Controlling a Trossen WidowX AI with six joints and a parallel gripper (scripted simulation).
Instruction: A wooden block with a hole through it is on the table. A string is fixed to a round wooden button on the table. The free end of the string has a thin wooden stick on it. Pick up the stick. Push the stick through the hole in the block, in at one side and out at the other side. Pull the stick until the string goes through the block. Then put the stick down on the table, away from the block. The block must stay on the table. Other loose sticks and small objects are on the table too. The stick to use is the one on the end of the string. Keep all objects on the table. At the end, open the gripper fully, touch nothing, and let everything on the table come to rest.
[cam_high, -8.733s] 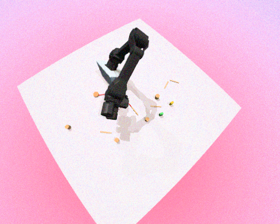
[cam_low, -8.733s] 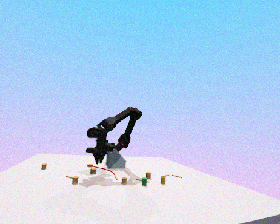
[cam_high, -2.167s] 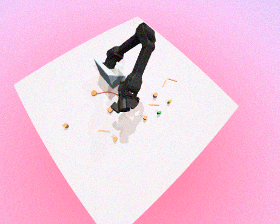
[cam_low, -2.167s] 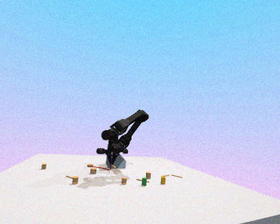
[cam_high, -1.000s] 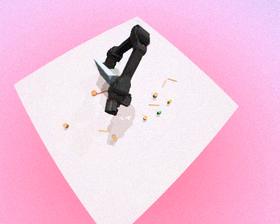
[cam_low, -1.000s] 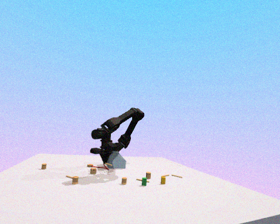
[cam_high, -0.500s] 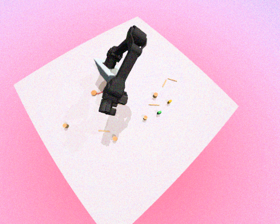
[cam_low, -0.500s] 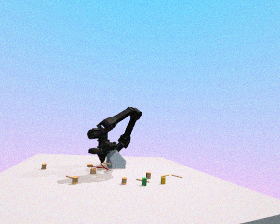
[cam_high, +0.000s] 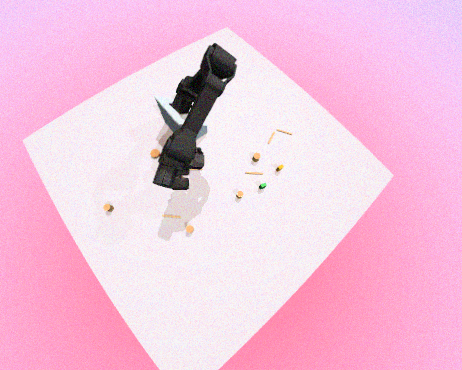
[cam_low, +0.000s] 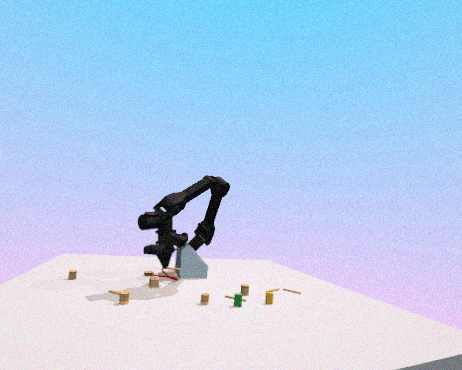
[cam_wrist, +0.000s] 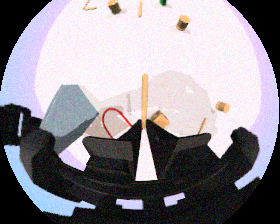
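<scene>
The wooden block is 5 cm below my gripper tip, 4 cm to the right of it and 1 cm ahead of it. From my gripper tip the other things lie so: green piece: 27 cm ahead, 17 cm to the left, 5 cm below; thin wooden stick: 1 cm to the left, 1 cm ahead; round wooden button: 18 cm behind, 6 cm below, 3 cm to the right.
</scene>
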